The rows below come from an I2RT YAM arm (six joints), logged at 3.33 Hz.
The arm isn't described. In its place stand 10 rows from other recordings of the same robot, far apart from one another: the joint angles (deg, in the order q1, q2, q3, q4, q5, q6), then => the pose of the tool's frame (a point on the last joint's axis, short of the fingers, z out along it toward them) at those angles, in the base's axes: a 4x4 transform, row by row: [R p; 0 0 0 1], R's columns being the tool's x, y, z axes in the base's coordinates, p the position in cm.
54.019 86.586 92.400 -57.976 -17.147 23.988 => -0.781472 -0.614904 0.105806 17.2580; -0.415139 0.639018 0.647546 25.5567; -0.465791 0.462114 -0.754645 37.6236; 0 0 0 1
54.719 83.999 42.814 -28.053 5.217 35.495 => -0.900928 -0.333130 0.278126 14.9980; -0.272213 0.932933 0.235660 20.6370; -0.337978 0.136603 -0.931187 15.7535; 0 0 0 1
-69.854 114.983 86.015 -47.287 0.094 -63.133 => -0.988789 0.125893 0.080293 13.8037; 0.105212 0.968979 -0.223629 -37.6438; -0.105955 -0.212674 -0.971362 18.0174; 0 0 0 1
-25.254 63.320 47.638 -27.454 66.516 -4.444 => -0.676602 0.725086 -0.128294 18.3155; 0.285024 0.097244 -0.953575 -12.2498; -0.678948 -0.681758 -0.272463 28.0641; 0 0 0 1
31.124 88.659 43.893 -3.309 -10.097 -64.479 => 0.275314 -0.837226 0.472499 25.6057; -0.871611 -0.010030 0.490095 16.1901; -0.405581 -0.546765 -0.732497 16.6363; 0 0 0 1
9.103 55.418 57.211 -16.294 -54.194 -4.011 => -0.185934 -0.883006 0.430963 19.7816; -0.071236 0.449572 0.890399 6.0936; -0.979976 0.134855 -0.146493 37.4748; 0 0 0 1
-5.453 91.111 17.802 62.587 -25.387 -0.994 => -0.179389 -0.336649 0.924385 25.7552; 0.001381 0.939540 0.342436 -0.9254; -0.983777 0.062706 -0.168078 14.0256; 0 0 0 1
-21.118 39.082 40.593 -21.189 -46.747 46.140 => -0.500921 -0.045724 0.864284 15.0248; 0.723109 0.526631 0.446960 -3.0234; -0.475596 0.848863 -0.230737 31.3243; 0 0 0 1
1.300 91.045 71.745 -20.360 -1.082 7.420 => -0.637529 0.045496 0.769082 36.0138; 0.114684 0.992737 0.036341 0.8845; -0.761842 0.111370 -0.638117 28.3164; 0 0 0 1
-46.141 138.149 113.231 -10.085 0.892 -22.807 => -0.649268 0.518673 0.556264 38.3385; 0.116284 0.790486 -0.601341 -39.9767; -0.751618 -0.325747 -0.573550 17.7966; 0 0 0 1
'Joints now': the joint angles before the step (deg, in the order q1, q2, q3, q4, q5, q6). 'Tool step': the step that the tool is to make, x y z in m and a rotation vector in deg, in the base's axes. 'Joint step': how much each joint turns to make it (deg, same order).
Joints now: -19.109 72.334 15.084 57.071 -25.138 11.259
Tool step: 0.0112 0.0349 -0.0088 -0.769 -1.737 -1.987
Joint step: 10.932 4.728 -1.138 7.581 12.912 -0.517
